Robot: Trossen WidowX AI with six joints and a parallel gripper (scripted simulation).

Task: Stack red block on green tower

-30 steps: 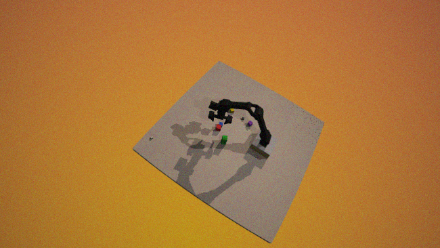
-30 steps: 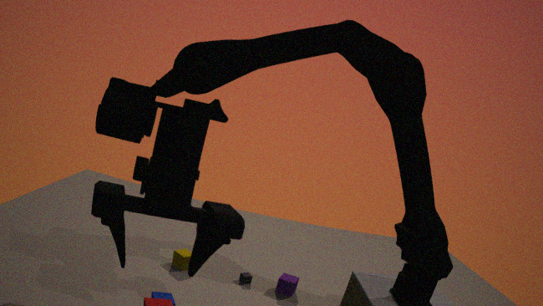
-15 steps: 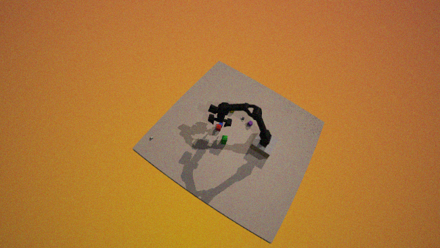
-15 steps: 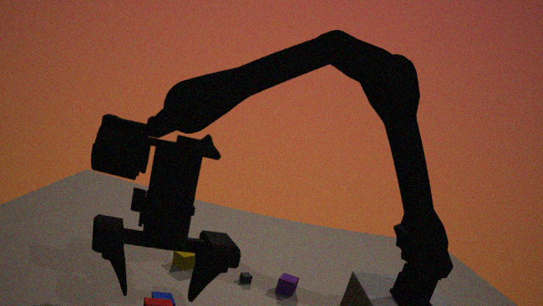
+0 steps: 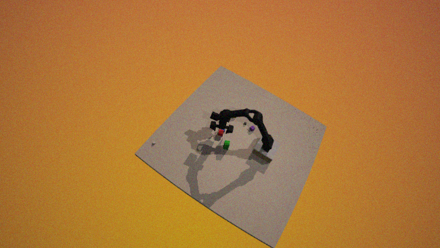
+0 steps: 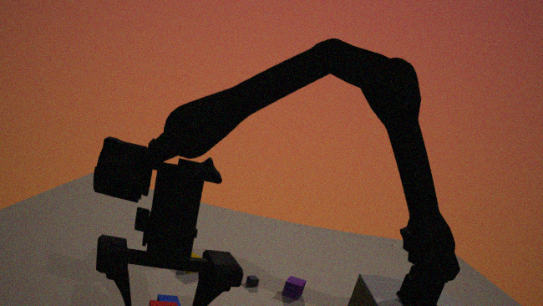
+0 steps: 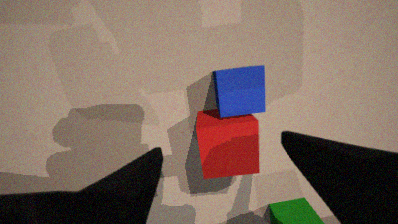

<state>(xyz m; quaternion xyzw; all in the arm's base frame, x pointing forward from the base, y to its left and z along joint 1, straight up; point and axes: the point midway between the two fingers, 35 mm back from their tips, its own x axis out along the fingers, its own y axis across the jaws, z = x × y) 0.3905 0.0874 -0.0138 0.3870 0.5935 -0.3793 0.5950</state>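
Right now my gripper tip is 1 cm above the red block. The rest, counted from my gripper tip: blue block: 4 cm to the right, 1 cm below; small dark cube: 12 cm behind, 23 cm to the right, 2 cm below; yellow block: 23 cm to the right, 1 cm below.
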